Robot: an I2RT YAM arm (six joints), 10 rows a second.
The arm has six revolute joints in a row. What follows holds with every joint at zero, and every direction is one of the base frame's.
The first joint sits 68 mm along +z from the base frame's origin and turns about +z.
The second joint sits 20 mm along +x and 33.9 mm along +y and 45.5 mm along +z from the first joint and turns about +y.
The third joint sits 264 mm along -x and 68.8 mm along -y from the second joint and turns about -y.
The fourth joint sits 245 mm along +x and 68.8 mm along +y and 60 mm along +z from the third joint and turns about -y.
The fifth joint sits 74 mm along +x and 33.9 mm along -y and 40.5 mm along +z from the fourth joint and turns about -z.
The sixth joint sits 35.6 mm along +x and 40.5 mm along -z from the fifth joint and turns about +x.
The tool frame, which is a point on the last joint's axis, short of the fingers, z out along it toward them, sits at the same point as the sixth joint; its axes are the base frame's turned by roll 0, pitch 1.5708 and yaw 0 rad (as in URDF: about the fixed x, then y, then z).
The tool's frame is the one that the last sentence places.
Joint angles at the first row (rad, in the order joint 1, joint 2, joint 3, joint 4, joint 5, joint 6):
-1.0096, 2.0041, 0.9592, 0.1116, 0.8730, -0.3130
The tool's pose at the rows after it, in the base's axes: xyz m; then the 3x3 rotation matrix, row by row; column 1 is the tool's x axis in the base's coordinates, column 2 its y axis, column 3 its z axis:
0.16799 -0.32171 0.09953; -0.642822 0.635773 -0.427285; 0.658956 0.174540 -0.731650; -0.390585 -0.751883 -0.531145
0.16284 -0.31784 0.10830; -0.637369 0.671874 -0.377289; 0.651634 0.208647 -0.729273; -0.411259 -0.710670 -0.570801
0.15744 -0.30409 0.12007; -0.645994 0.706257 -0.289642; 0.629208 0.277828 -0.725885; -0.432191 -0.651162 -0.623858
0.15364 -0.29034 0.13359; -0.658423 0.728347 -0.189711; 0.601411 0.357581 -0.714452; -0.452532 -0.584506 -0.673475
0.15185 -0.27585 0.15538; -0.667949 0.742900 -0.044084; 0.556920 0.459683 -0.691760; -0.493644 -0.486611 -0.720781
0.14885 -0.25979 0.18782; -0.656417 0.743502 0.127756; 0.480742 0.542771 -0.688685; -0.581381 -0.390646 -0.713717
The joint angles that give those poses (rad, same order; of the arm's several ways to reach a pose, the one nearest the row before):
-1.0161, 1.9793, 0.9554, 0.0948, 0.8459, -0.3054
-1.0275, 1.9301, 0.9348, 0.0693, 0.7754, -0.2966
-1.0283, 1.8423, 0.8810, 0.0383, 0.6724, -0.2962
-1.0264, 1.7508, 0.8398, -0.0089, 0.5613, -0.3019
-1.0226, 1.6363, 0.8184, -0.0860, 0.4095, -0.3100
-1.0206, 1.4891, 0.8028, -0.1429, 0.2539, -0.3241

